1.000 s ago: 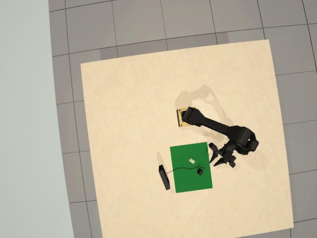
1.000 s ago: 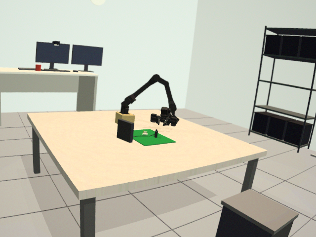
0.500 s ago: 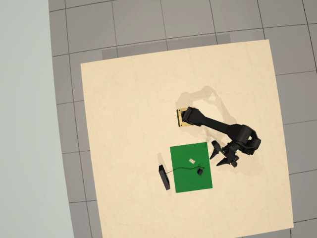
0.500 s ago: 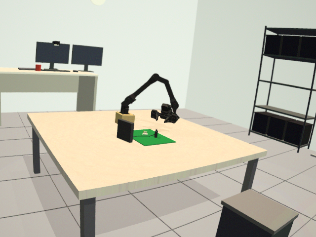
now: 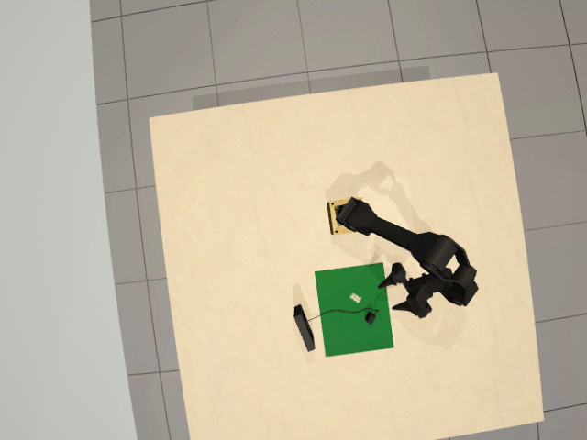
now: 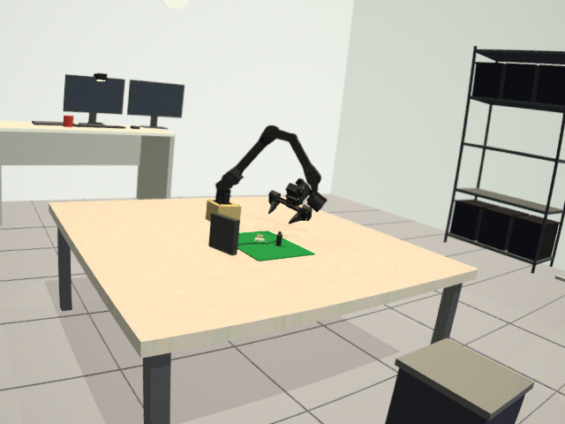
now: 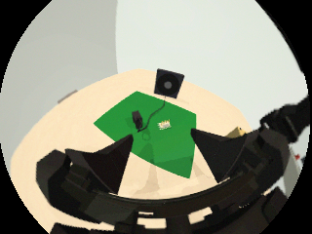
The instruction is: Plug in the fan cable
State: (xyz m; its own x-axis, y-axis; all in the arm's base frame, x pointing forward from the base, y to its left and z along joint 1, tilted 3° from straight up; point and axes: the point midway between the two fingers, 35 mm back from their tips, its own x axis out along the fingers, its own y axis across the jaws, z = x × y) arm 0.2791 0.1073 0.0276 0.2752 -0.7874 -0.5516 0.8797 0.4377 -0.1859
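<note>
My gripper tip is 7 cm short of the dark plug, 5 cm to the left of it and 6 cm above it. From my gripper tip the other things lie so: green board: 5 cm ahead, 9 cm to the right, 10 cm below; black fan: 5 cm ahead, 26 cm to the right, 2 cm below; four-pin header: 8 cm to the right, 8 cm below.
</note>
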